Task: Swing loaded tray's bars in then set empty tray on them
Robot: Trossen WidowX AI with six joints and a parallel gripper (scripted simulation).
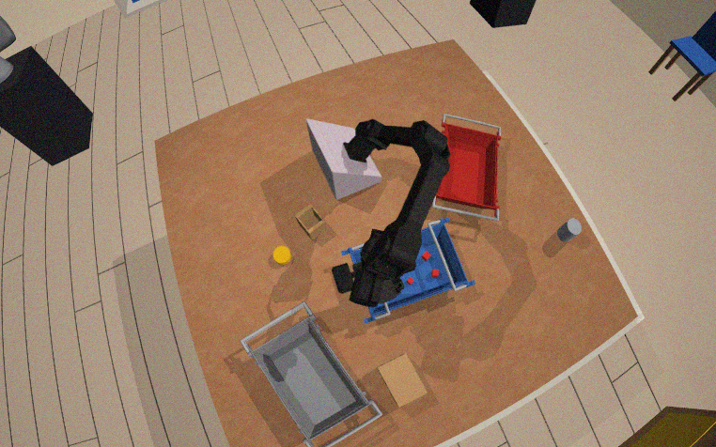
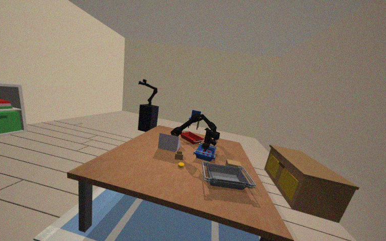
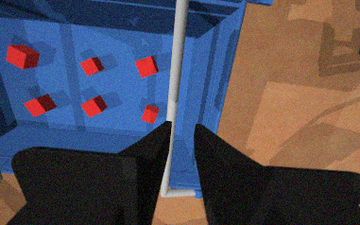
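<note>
The red tray is 41 cm to the left of my gripper tip, 23 cm behind it and 4 cm below it. Also, from my gripper tip: yellow disc: 21 cm to the right, 16 cm behind, 8 cm below; cardboard box: 22 cm behind, 10 cm to the right, 7 cm below; tan block: 27 cm ahead, 6 cm below, 2 cm to the right.
</note>
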